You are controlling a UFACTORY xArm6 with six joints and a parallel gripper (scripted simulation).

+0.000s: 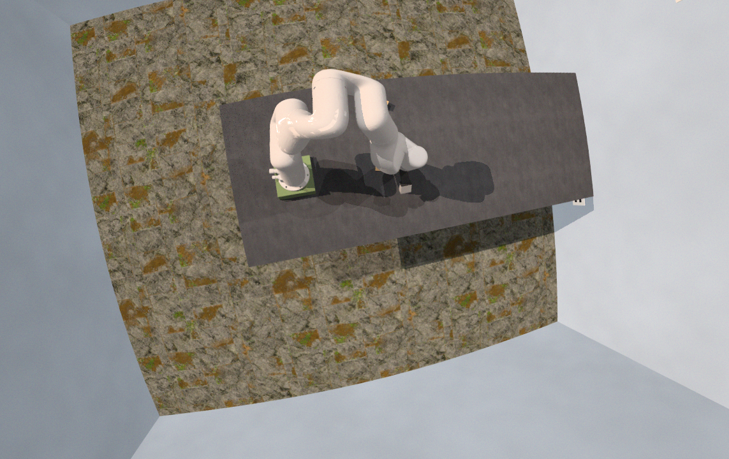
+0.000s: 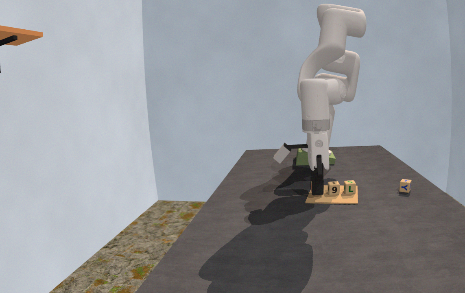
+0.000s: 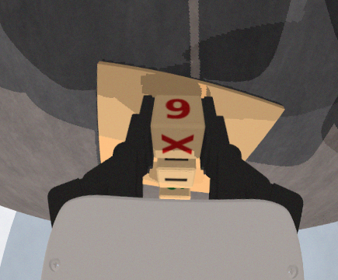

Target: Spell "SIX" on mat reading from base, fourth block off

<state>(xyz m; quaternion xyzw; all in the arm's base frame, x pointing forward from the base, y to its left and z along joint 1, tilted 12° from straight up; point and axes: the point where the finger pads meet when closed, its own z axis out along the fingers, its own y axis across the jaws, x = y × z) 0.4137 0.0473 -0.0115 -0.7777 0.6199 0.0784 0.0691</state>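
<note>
Now: hand 10 mm above the X block. From my hand the other things lie so: tan mat: 50 mm to the left, 30 mm below, 10 mm behind; then S block: 90 mm to the left, 20 mm behind, 10 mm below; then I block: 50 mm to the left, 10 mm below, 10 mm behind.
</note>
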